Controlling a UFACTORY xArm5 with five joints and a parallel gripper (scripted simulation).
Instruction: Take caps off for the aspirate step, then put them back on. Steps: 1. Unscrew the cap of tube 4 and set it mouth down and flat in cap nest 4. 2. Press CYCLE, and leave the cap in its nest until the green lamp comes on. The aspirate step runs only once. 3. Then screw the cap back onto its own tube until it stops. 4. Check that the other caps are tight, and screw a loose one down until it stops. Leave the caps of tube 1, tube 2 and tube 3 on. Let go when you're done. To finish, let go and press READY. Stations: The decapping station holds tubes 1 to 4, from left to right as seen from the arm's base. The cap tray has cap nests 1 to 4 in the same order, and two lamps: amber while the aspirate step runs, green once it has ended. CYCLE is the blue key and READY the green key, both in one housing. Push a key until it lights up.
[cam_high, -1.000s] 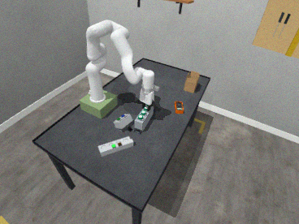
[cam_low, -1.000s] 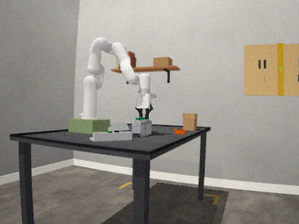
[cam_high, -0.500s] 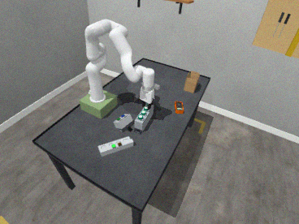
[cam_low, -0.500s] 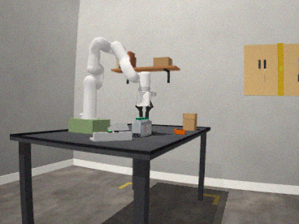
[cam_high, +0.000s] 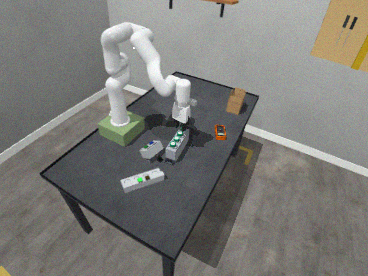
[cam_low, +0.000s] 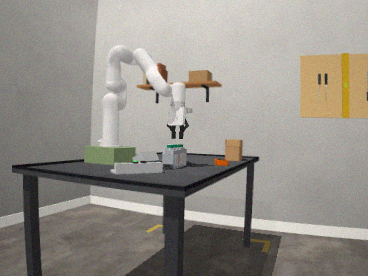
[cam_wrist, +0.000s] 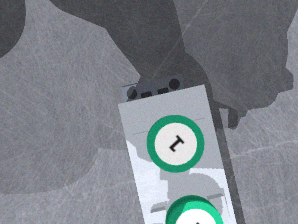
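The green ready key lies 16 cm to the right of my hand, 14 cm behind it and 11 cm below it. The rest, counted from my hand: blue cycle key: 13 cm behind, 12 cm to the right, 11 cm below; cardboard box: 64 cm to the left, 16 cm ahead, 11 cm below; key housing: 14 cm to the right, 12 cm below, 11 cm behind.
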